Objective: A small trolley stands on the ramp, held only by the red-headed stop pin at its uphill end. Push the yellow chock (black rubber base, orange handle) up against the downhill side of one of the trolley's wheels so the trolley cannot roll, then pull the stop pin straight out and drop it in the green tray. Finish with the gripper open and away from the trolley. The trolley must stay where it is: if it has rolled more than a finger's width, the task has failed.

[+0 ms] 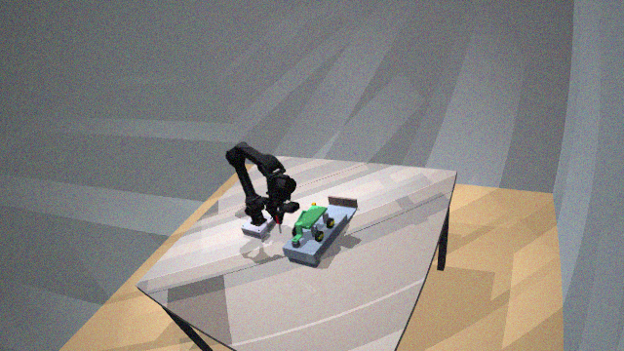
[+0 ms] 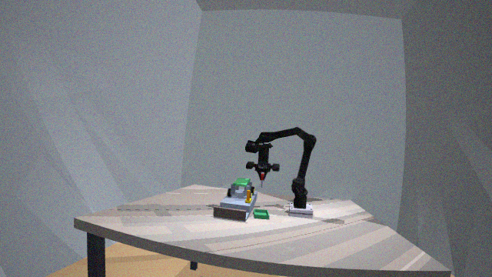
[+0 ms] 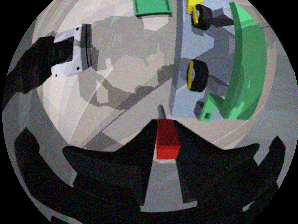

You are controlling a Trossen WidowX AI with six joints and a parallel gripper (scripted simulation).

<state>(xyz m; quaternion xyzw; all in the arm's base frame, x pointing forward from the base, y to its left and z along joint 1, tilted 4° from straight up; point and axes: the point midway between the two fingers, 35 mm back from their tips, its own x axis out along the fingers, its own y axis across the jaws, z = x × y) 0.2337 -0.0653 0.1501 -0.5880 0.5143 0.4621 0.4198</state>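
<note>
Now: gripper tip 20 mm short of the yellow chock, 180 mm to the right of it and 80 mm above it. Round my gripper tip: trolley 90 mm ahead, 90 mm to the left, 50 mm below; red-headed stop pin right at my gripper tip; dark end wall 60 mm ahead, 350 mm to the left, 130 mm below.
</note>
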